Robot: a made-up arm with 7 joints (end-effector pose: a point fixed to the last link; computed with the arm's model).
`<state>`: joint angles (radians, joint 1 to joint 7).
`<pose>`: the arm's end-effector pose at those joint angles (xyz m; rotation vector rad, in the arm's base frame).
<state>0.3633 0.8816 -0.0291 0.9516 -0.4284 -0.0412 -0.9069</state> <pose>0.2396 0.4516 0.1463 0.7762 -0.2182 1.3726</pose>
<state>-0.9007 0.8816 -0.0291 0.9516 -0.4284 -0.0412 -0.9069</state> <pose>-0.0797 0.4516 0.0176 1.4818 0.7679 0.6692</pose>
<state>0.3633 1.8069 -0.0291 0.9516 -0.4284 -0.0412 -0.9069</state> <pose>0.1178 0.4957 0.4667 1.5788 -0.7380 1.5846</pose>
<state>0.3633 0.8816 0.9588 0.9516 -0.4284 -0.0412 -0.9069</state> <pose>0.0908 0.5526 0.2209 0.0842 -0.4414 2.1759</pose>
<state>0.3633 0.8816 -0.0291 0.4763 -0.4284 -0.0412 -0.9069</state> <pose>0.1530 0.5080 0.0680 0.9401 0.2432 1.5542</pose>
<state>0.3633 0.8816 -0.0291 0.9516 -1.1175 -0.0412 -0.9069</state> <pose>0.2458 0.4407 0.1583 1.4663 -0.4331 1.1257</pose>
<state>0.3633 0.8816 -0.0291 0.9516 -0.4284 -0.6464 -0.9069</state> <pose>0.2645 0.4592 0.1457 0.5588 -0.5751 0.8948</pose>
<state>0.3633 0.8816 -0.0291 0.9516 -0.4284 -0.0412 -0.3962</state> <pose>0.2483 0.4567 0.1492 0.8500 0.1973 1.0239</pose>
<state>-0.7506 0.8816 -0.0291 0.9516 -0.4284 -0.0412 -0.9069</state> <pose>-0.0367 0.4516 0.0100 1.4142 0.6524 0.7711</pose>
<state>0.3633 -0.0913 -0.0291 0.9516 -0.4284 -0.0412 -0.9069</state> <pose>0.3005 0.1328 -0.0140 -0.0293 0.2606 0.9845</pose>
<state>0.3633 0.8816 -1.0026 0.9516 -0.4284 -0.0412 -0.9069</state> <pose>0.2248 0.3374 -0.0075 1.2432 0.0086 0.4608</pose>
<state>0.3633 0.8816 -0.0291 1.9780 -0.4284 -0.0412 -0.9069</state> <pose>0.2420 0.2479 0.3242 0.3505 -1.0970 0.8331</pose>
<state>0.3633 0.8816 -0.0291 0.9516 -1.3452 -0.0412 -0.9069</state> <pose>0.2483 0.4357 0.1601 1.6859 -0.5019 1.0140</pose>
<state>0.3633 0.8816 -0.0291 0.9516 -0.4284 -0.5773 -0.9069</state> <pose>0.2614 0.4591 0.1455 0.5848 -0.5373 0.9508</pose>
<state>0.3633 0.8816 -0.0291 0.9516 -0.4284 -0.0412 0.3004</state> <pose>0.2613 0.4611 0.1452 0.8839 0.7212 0.4980</pose>
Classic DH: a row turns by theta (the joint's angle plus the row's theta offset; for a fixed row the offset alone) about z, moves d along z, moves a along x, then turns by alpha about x. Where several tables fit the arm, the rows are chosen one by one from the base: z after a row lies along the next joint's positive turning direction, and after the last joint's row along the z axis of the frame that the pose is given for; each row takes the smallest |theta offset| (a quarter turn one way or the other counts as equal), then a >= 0, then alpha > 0; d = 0 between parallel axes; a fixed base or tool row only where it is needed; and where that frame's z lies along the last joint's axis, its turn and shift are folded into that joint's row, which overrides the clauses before.
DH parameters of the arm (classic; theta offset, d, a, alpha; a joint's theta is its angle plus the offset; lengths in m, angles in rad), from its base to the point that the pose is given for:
base (fixed): 0 0.3 -0.008 1.5708
joint 1: -1.5708 -0.13 0.016 -1.5708
joint 2: 1.5708 -0.027 0.013 -1.5708
joint 3: -1.5708 -0.196 0.003 1.5708
joint 4: 0 -0.007 -0.029 -1.5708
joint 5: 0 -0.279 0.025 -1.5708
joint 6: 1.5708 0.001 0.004 -1.5708
joint 7: 0.869 0.0743 -0.0114 2.6323
tool (fixed): 1.0316 0.0359 0 0

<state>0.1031 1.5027 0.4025 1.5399 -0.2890 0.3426 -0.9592</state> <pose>0.1796 0.3788 0.4264 0.9346 -0.9451 1.6245</pose>
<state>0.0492 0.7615 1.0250 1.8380 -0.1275 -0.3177 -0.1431</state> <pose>0.0924 0.4448 0.3745 0.4842 -0.8116 1.0454</pose>
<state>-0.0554 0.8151 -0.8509 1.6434 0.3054 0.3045 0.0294</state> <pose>0.1497 0.1698 -0.0174 0.4777 1.1593 -0.3625</pose>
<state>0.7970 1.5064 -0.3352 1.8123 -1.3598 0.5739 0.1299</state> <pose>0.2060 0.2718 0.4157 1.9077 -0.4463 1.7024</pose>
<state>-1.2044 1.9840 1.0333 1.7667 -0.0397 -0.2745 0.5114</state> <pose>0.3350 0.1718 0.3096 1.7050 0.1793 -0.6799</pose>
